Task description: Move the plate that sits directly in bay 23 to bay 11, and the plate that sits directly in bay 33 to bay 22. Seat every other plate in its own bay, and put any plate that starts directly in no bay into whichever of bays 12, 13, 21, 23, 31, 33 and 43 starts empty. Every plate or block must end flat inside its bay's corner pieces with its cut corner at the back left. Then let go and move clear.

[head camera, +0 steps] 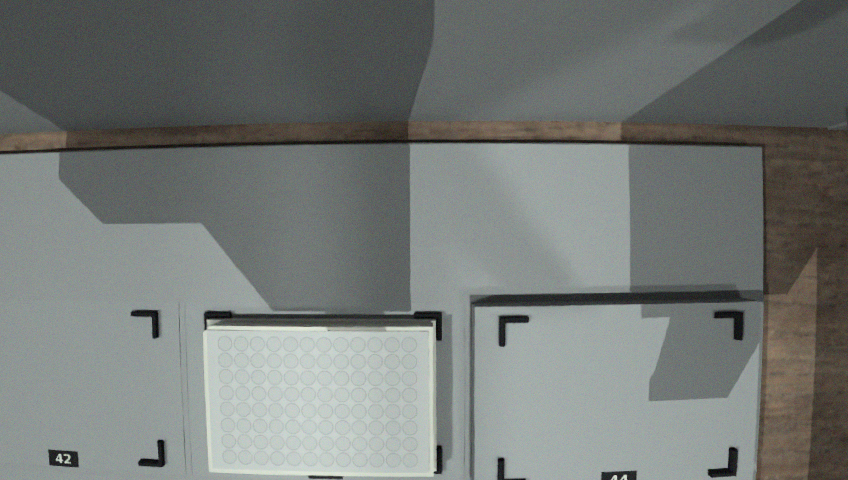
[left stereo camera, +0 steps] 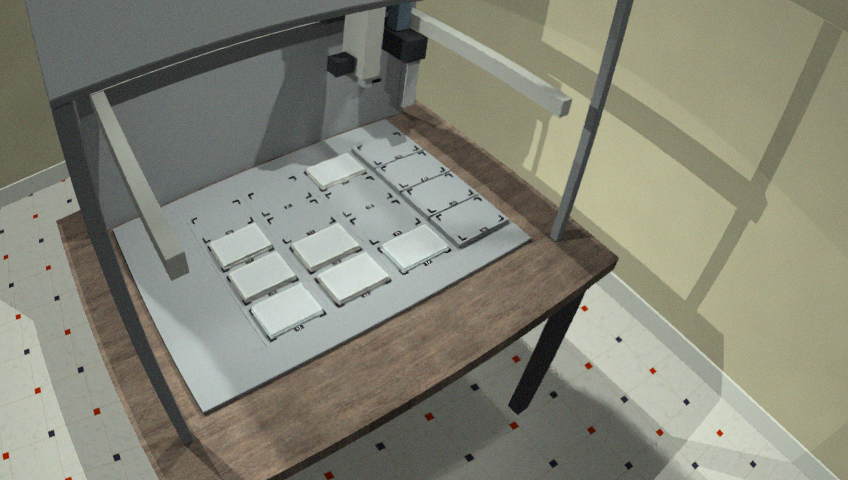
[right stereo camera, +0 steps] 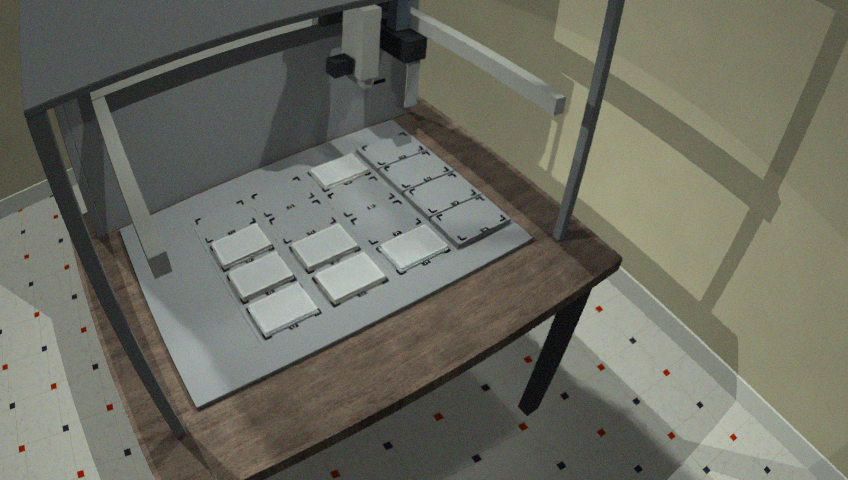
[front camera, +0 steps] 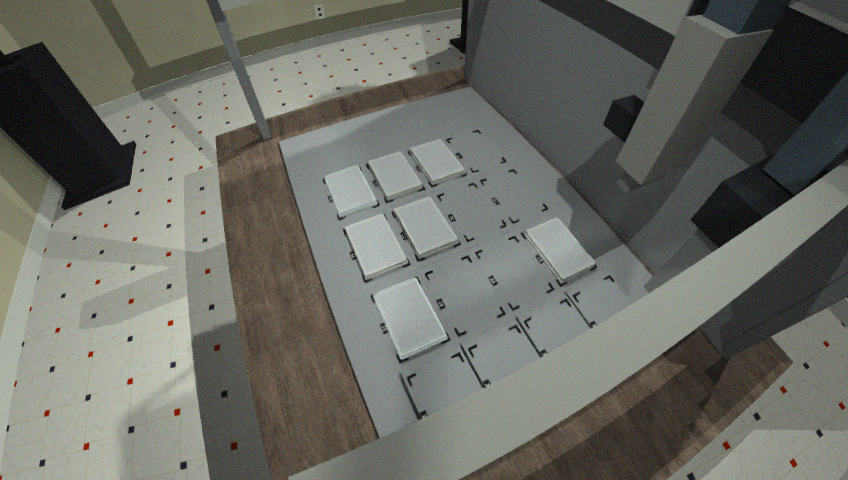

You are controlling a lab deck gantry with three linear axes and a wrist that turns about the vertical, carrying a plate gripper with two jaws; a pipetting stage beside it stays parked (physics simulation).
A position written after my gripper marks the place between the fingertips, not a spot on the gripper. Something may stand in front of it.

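Observation:
The front camera gives me my gripper [front camera: 685, 274] together with a thick white stack [front camera: 377, 250]. In the left stereo camera view I find the stack [left stereo camera: 344, 282], a clear-edged plate [left stereo camera: 277, 315] and, here too, my gripper [left stereo camera: 390, 93]. The right stereo camera view has my gripper [right stereo camera: 393, 93] and the stack [right stereo camera: 353, 276] as well. As for the head camera view, the stack is out of frame there.

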